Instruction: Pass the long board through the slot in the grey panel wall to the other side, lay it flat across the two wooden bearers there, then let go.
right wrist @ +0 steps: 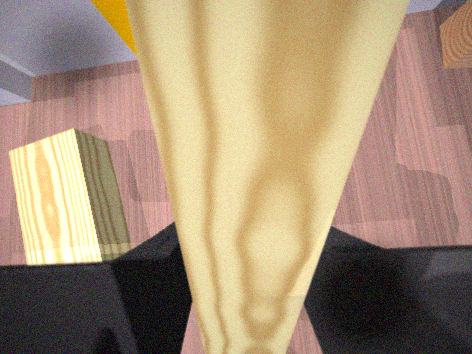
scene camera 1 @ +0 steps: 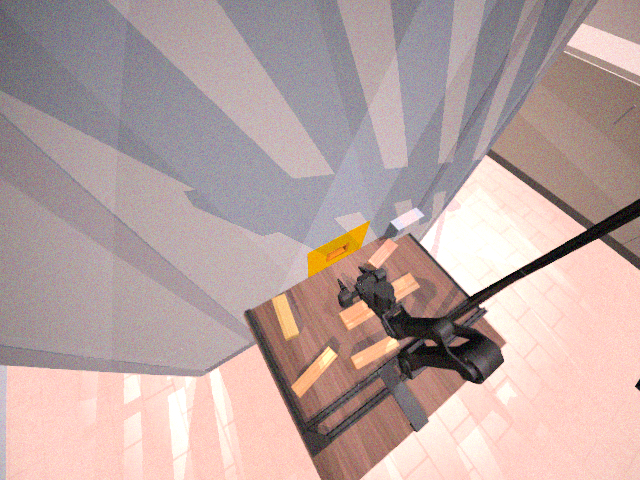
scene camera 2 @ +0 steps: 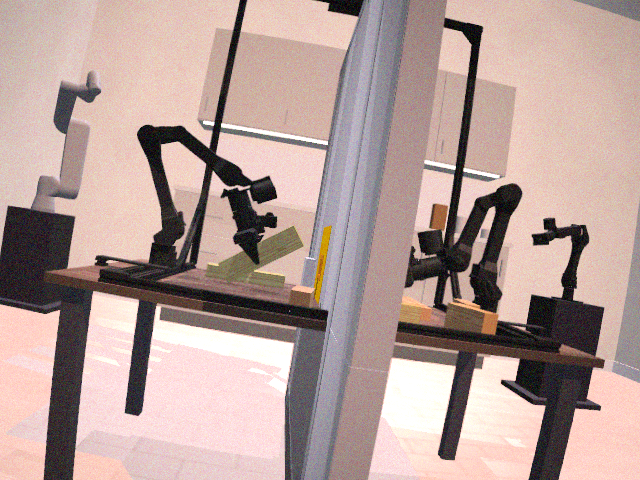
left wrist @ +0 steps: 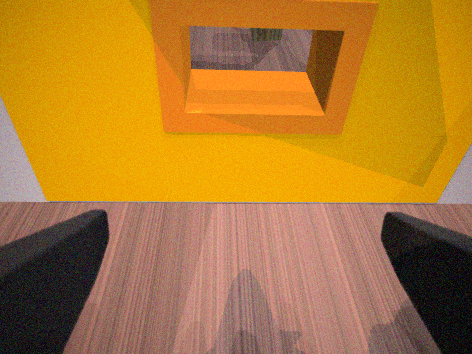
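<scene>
The long board slants upward toward the grey panel wall, its raised end short of the wall. My right gripper is shut on it, nearer its lower end. The orange-framed slot sits in a yellow plate. My left gripper is open and empty, low in front of the slot on the other side; the wall hides its fingers in scene camera 2. Two blocks parallel to the wall look like the bearers, partly hidden by the left arm.
Other blocks on the left arm's side include a yellowish one, a slanted one and one near the wall. On the right arm's side lie a pale block and an orange one near the wall.
</scene>
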